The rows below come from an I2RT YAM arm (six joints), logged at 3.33 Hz.
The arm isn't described. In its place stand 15 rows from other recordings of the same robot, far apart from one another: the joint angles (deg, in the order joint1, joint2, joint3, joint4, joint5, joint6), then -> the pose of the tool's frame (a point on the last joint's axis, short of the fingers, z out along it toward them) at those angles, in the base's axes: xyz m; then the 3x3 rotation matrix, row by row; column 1 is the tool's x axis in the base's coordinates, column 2 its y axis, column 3 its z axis.
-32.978, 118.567, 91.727, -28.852, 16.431, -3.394 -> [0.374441, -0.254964, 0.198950], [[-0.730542, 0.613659, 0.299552], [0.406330, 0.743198, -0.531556], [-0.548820, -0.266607, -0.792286]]
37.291, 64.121, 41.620, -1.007, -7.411, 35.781 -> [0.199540, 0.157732, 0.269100], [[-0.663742, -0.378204, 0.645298], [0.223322, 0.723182, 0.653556], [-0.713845, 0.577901, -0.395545]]
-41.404, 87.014, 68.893, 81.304, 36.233, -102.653 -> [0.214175, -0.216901, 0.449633], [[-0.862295, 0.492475, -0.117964], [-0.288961, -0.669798, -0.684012], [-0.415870, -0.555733, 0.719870]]
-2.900, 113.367, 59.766, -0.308, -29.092, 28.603 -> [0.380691, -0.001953, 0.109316], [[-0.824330, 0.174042, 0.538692], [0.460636, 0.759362, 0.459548], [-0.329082, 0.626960, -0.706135]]
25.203, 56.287, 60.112, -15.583, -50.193, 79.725 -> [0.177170, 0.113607, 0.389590], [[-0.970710, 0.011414, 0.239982], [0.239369, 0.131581, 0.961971], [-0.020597, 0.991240, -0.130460]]
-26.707, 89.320, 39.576, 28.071, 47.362, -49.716 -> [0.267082, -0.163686, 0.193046], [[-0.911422, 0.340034, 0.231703], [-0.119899, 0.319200, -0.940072], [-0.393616, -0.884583, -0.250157]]
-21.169, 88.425, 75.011, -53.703, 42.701, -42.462 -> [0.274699, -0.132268, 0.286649], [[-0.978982, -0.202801, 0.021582], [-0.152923, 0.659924, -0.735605], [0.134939, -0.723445, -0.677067]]
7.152, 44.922, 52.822, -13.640, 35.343, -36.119 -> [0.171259, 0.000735, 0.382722], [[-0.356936, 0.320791, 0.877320], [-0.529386, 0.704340, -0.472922], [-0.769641, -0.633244, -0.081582]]
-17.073, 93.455, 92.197, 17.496, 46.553, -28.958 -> [0.352529, -0.135308, 0.459166], [[-0.186483, 0.889098, 0.418005], [-0.291030, 0.356380, -0.887859], [-0.938363, -0.287223, 0.192295]]
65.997, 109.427, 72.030, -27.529, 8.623, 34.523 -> [0.161554, 0.349685, 0.162434], [[-0.800792, -0.514034, 0.307409], [-0.420892, 0.848122, 0.321775], [-0.426123, 0.128289, -0.895523]]
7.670, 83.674, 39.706, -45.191, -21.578, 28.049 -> [0.206842, 0.041067, 0.141892], [[-0.935433, 0.351712, -0.035558], [0.315243, 0.875470, 0.366299], [0.159962, 0.331439, -0.929818]]
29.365, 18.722, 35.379, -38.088, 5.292, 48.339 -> [0.079496, 0.040963, 0.285958], [[-0.520561, -0.036935, 0.853025], [0.560678, 0.738688, 0.374140], [-0.643939, 0.673035, -0.363823]]
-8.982, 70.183, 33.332, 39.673, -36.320, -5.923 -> [0.265131, -0.020560, 0.268000], [[0.095686, -0.451063, 0.887348], [-0.099301, 0.882666, 0.459391], [-0.990446, -0.132072, 0.039668]]
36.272, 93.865, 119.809, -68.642, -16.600, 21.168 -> [0.244968, 0.192379, 0.464722], [[-0.775692, -0.489137, 0.398807], [-0.139988, 0.749522, 0.647009], [-0.615390, 0.446052, -0.649871]]
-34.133, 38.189, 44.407, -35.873, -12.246, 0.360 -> [0.123515, -0.074607, 0.309078], [[-0.407050, 0.398339, 0.821971], [0.283354, 0.910570, -0.300955], [-0.868344, 0.110405, -0.483518]]
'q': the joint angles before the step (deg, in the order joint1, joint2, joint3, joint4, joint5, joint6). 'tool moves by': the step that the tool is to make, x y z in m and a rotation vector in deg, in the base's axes. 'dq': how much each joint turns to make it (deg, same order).
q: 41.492 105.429 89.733 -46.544 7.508 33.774
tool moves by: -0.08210 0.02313 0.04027 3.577 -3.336 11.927
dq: 11.681 -10.455 -4.308 -1.234 -0.103 -0.235
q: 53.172 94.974 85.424 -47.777 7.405 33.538
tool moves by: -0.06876 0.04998 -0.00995 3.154 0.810 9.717
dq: 13.611 0.982 -1.602 4.313 0.251 4.540
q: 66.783 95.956 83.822 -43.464 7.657 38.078
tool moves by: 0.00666 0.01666 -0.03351 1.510 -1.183 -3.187
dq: 0.291 3.724 -3.773 8.952 2.408 2.589
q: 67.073 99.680 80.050 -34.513 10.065 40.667
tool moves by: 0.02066 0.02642 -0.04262 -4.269 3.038 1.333
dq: -1.422 9.935 4.010 1.061 -2.411 -1.728
